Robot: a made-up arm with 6 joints.
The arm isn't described. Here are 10 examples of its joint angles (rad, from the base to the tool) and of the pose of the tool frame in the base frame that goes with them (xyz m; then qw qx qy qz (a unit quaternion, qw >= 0)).
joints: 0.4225 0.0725 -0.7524 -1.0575 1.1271 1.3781
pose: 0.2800 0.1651 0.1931 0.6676 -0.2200 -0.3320 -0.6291
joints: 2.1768 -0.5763 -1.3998 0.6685 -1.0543 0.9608
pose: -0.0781 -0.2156 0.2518 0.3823 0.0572 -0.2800 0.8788
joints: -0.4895 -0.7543 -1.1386 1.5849 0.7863 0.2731
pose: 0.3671 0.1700 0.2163 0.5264 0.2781 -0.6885 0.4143
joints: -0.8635 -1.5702 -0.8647 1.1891 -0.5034 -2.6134
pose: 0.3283 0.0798 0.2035 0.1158 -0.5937 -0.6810 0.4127
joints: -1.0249 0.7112 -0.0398 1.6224 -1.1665 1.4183
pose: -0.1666 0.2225 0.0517 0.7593 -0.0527 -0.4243 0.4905
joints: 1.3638 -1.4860 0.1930 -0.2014 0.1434 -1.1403
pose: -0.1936 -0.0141 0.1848 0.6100 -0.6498 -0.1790 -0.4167
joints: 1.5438 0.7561 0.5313 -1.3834 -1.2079 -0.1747
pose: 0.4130 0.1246 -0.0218 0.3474 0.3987 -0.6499 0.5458
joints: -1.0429 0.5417 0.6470 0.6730 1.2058 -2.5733
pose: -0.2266 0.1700 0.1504 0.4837 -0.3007 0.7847 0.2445
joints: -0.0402 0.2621 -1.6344 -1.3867 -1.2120 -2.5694
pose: 0.4201 0.1036 0.2863 0.6072 0.3151 0.7293 -0.0127
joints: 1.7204 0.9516 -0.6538 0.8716 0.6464 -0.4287
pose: 0.2304 -0.2563 0.0798 0.5501 -0.7395 0.3020 0.2437
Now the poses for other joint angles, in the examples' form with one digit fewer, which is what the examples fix.
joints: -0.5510 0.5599 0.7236 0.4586 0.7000 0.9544
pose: -0.105 0.218 0.114 0.468 0.056 -0.187 0.862
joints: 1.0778 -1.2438 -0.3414 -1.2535 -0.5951 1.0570
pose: 0.050 -0.083 0.382 0.130 0.064 0.452 -0.880
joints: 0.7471 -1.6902 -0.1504 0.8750 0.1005 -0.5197
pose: 0.006 -0.216 0.156 0.557 -0.224 -0.716 -0.357
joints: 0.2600 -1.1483 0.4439 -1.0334 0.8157 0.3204
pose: -0.060 -0.087 0.209 0.873 0.067 -0.455 -0.165
